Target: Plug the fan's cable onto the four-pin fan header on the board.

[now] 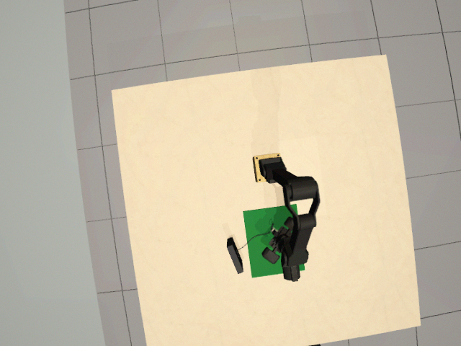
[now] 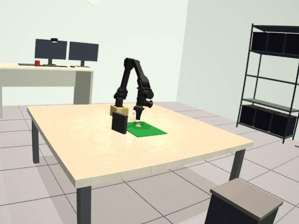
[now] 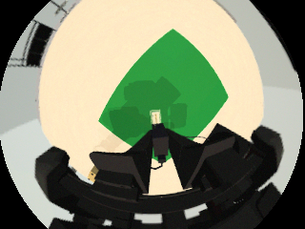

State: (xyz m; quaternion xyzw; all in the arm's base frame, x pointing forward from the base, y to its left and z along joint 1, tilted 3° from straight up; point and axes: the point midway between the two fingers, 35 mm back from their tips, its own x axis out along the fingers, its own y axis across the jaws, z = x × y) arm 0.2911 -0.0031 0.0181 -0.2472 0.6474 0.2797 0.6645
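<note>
Now: gripper tip 6 cm above the four-pin header. Round my gripper tip: green board: 4 cm ahead, 1 cm to the right, 8 cm below; dark plug: 1 cm behind, 1 cm to the right, 1 cm above; black fan: 5 cm ahead, 18 cm to the right.
</note>
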